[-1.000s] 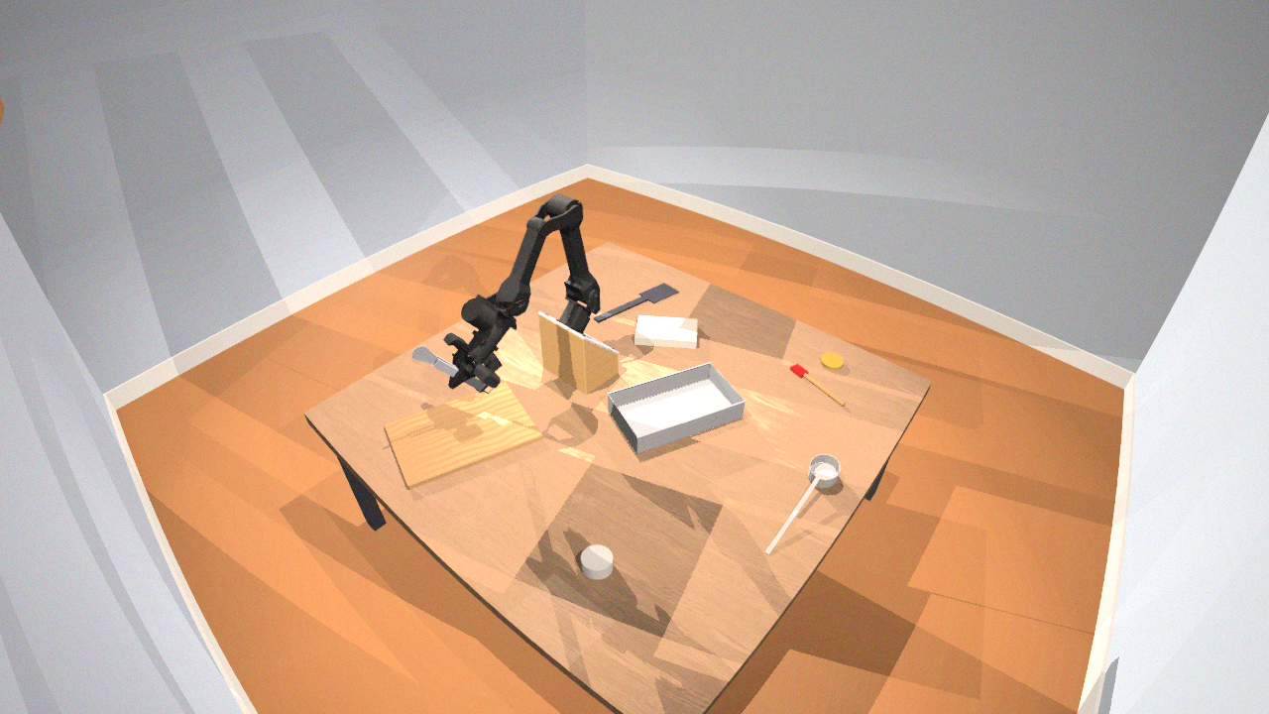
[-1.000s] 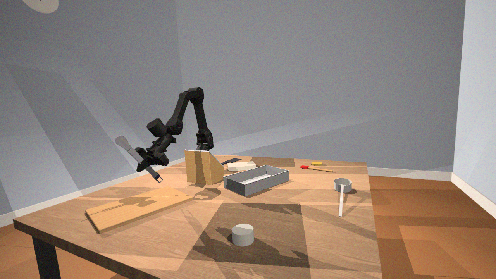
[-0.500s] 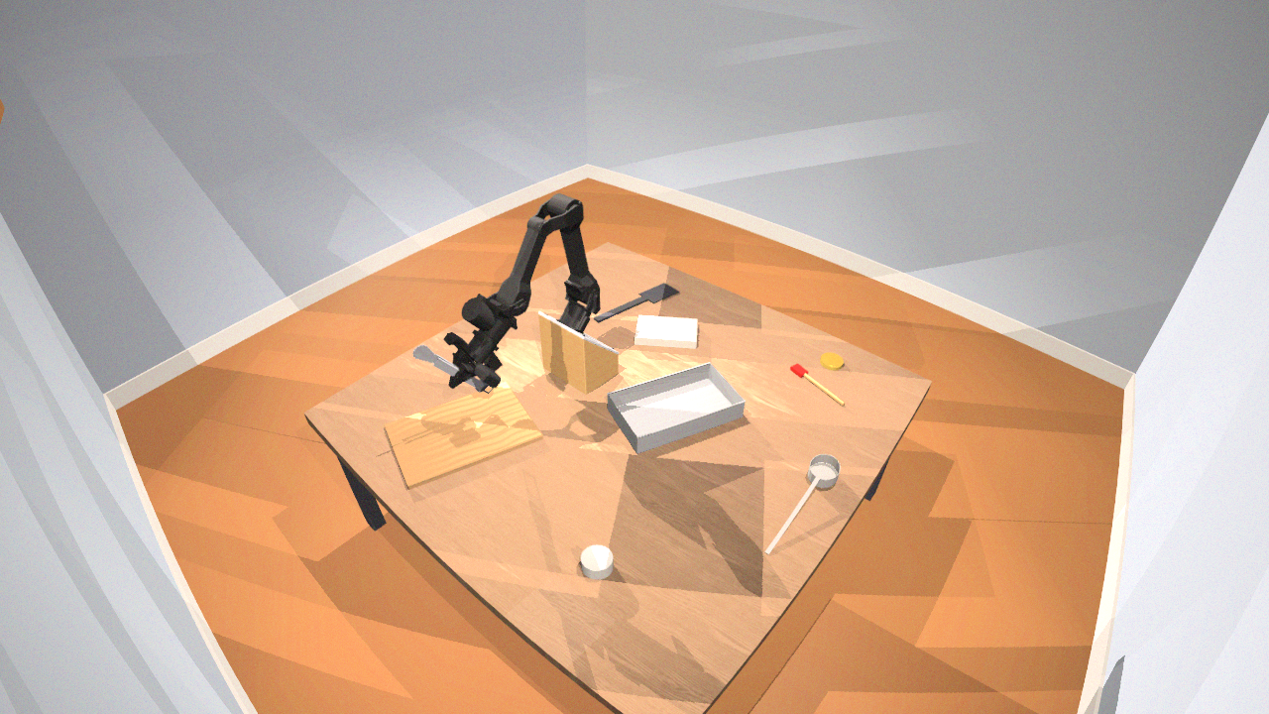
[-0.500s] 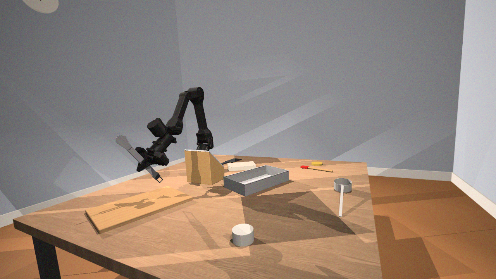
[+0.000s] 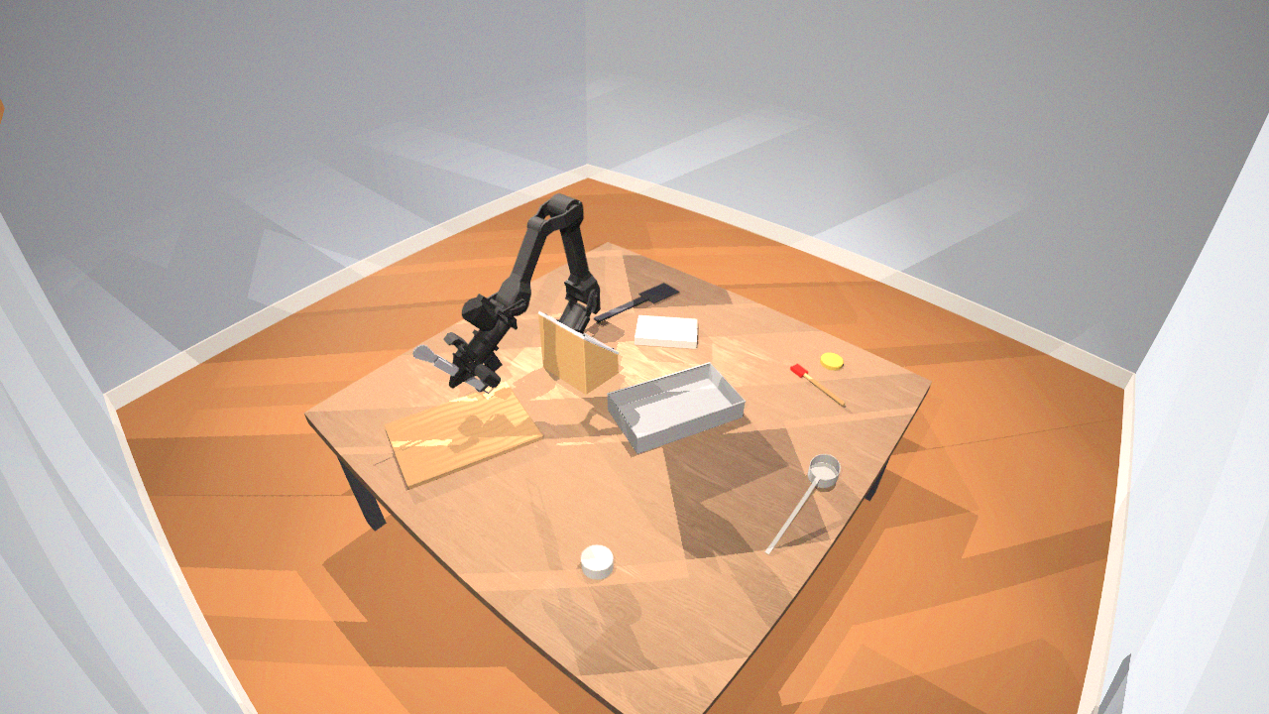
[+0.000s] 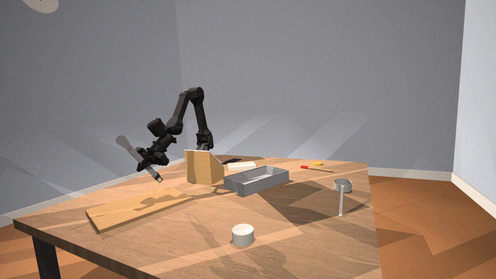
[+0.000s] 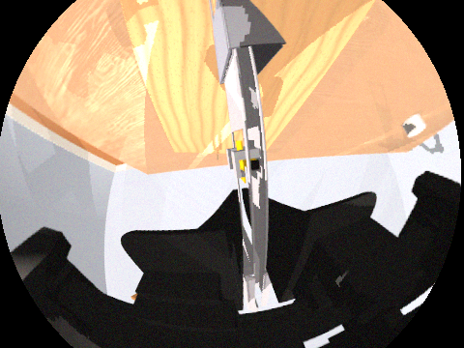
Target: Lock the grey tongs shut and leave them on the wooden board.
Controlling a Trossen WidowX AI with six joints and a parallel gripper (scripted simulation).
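The wooden board lies 150 mm below my gripper tip. Round my gripper tip: grey roasting tin (410 mm ahead, 360 mm to the left, 130 mm below); white block (220 mm ahead, 650 mm to the left, 140 mm below); dark spatula (60 mm ahead, 770 mm to the left, 150 mm below).
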